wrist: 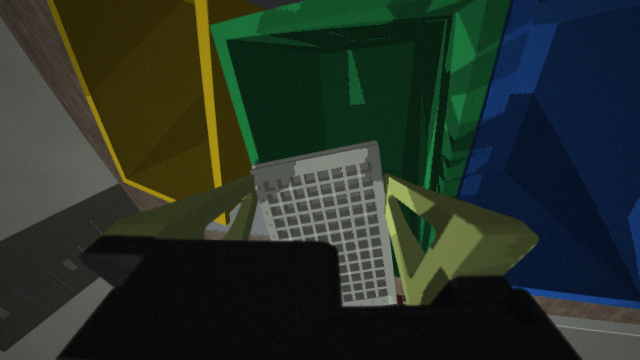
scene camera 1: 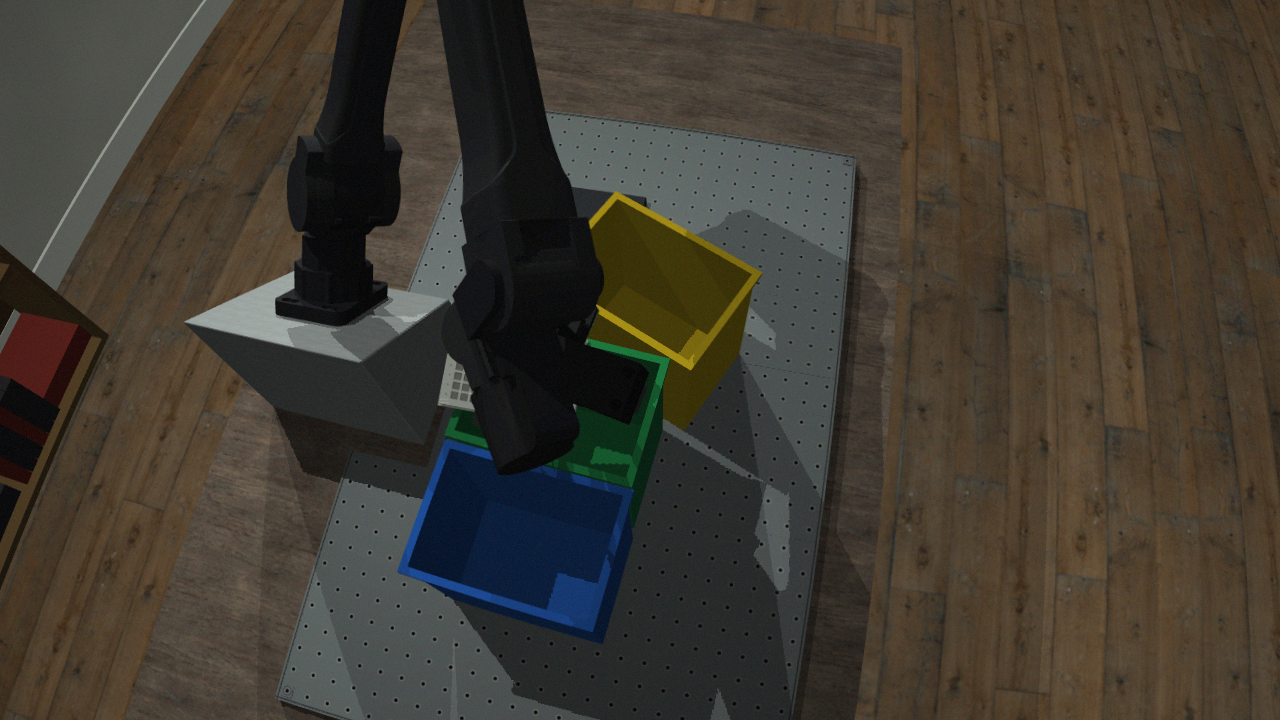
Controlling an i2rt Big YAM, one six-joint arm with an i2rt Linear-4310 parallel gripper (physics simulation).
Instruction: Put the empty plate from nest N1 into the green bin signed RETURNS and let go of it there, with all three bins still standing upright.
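Frame: origin at the arm's base, x left, y back, z up, level; millimetres.
Where they show: gripper, between the fingertips: (wrist: 320, 180); arm's base, origin of its link: (scene camera 1: 333, 304).
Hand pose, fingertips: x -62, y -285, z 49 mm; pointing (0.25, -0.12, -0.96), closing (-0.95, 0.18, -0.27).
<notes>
Each offset is from my fingertips to the top centre of the thing. "pt": to the spot under its first point. Level surfaces: height alone.
My gripper (wrist: 320, 180) is shut on the empty plate, its yellow-green fingers on the plate's two long sides in the wrist view. The plate (wrist: 325, 205) (scene camera 1: 459, 383) is pale grey with a grid of square wells, and it is tilted. Its far end overlaps the near part of the green bin's opening in the wrist view. The green bin {pt dx +35, dy -79, dz -76 mm} (scene camera 1: 650, 394) (wrist: 240, 100) stands upright under the arm, between the other two bins. The gripper's body and the arm hide part of the bin and of the plate in scene camera 1. The RETURNS sign and nest N1 cannot be made out.
The yellow bin {dx +128, dy -62, dz +4 mm} (scene camera 1: 723, 317) (wrist: 205, 90) stands upright and turned beside the green bin. The blue bin {dx -149, dy +4, dz +4 mm} (scene camera 1: 519, 604) (wrist: 575, 200) stands upright close on its other side. All stand on the perforated board {dz -175 mm} (scene camera 1: 716, 573). A grey pedestal (scene camera 1: 313, 376) carries the arm's base at the left.
</notes>
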